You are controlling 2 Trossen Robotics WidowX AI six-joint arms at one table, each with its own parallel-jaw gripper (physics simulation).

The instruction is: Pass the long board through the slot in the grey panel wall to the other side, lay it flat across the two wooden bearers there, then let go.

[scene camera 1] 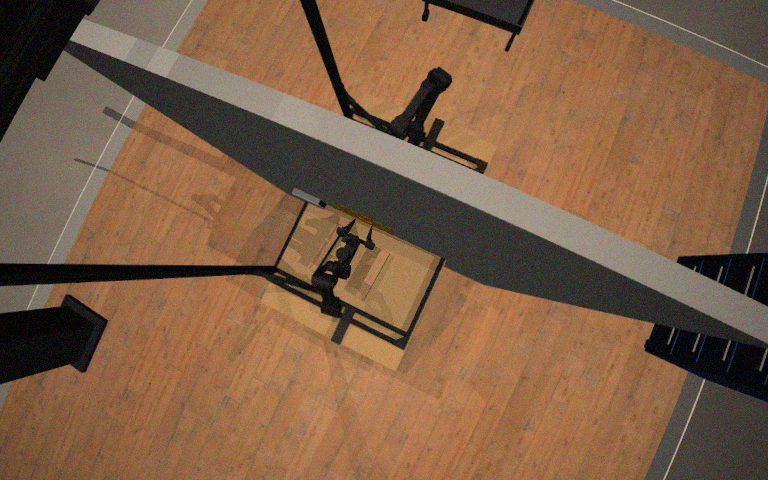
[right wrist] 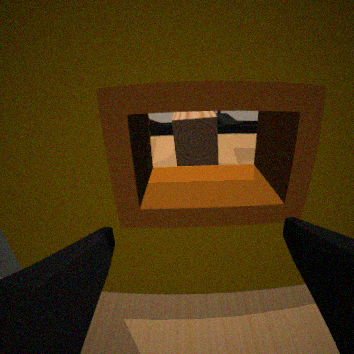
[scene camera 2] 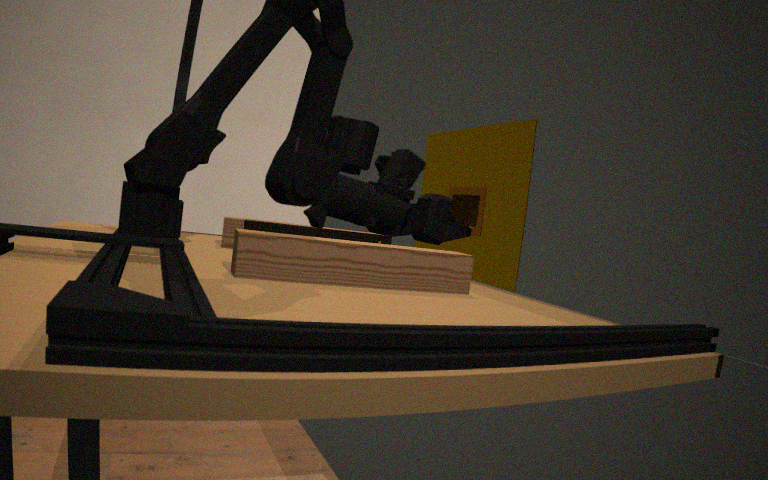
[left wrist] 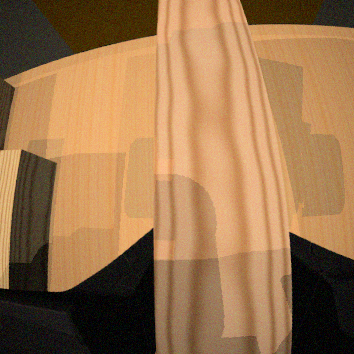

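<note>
The long board (left wrist: pixel 215 125) runs away up the left wrist view. My left gripper (left wrist: pixel 208 227) is shut on it. In the right wrist view the board's dark end face (right wrist: pixel 196 142) shows through the orange-framed slot (right wrist: pixel 114 150) (scene camera 2: pixel 482 212), at or near its far mouth; whether it is inside is unclear. My right gripper (right wrist: pixel 199 232) (scene camera 1: pixel 362 224) (scene camera 2: pixel 467 230) is open and empty, close in front of the slot, its fingers low in its wrist view. Two wooden bearers, one nearer (scene camera 2: pixel 351 263) (scene camera 1: pixel 375 275) and one farther (scene camera 2: pixel 233 232), lie on the right arm's side of the wall, carrying no board.
The grey panel wall (scene camera 1: pixel 481 186) (scene camera 2: pixel 651 169) separates the two arms. A yellow plate (scene camera 2: pixel 509 169) (right wrist: pixel 50 150) surrounds the slot. Black rails (scene camera 2: pixel 396 345) run along the table edge (scene camera 2: pixel 339 390). A wooden block (left wrist: pixel 31 220) stands left of the board in the left wrist view.
</note>
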